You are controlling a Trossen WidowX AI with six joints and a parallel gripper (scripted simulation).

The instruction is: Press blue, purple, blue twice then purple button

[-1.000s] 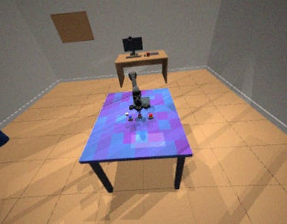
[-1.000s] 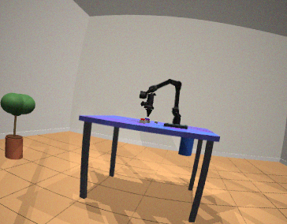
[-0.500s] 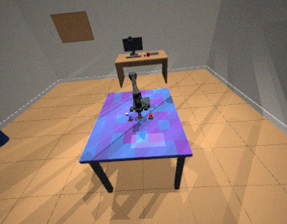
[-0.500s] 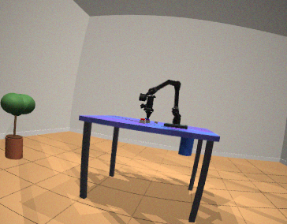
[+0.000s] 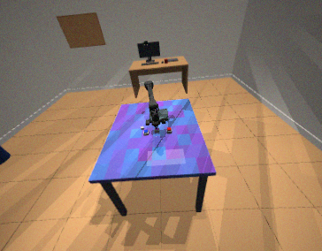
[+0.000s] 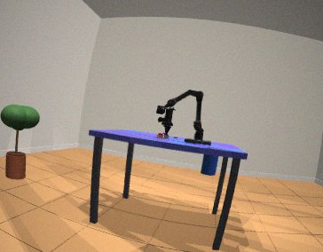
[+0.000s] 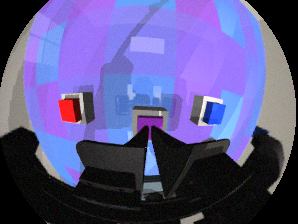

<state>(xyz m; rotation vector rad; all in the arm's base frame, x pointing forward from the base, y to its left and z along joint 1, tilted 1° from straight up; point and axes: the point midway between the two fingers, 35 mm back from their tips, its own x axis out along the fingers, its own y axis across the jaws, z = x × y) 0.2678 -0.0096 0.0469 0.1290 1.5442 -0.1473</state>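
Now: gripper tip 10 mm above the purple button. The rest, counted from my gripper tip: red button (110 mm to the left, 40 mm ahead); blue button (100 mm to the right, 10 mm ahead).
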